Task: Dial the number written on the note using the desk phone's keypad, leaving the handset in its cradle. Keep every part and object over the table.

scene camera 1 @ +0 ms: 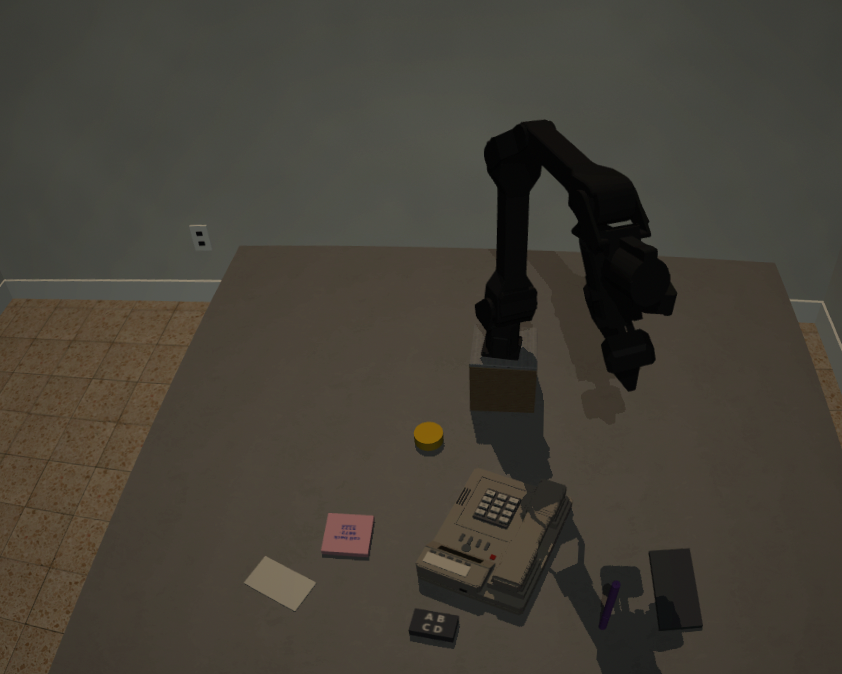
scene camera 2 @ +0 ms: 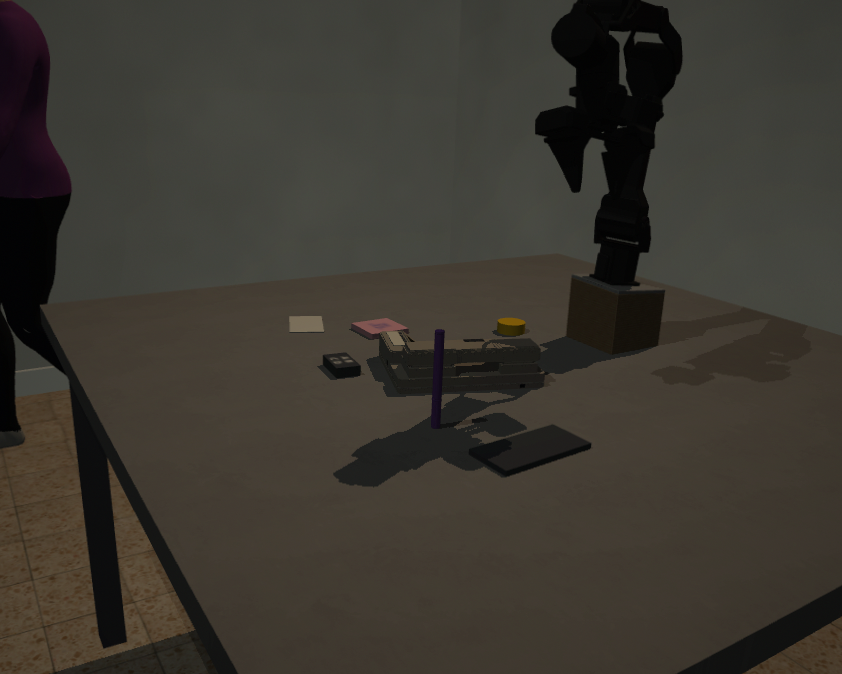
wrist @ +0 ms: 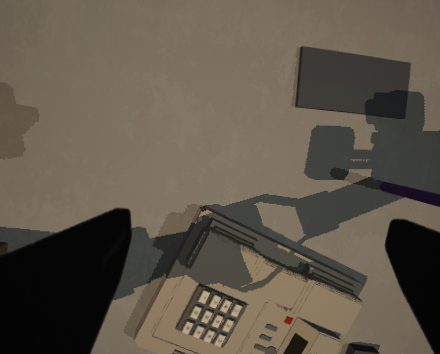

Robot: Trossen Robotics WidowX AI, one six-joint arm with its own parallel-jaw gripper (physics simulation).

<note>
I see my gripper, a cream card, a handset, a beige desk phone and a keypad.
My gripper also shows in scene camera 1 and in the wrist view.
</note>
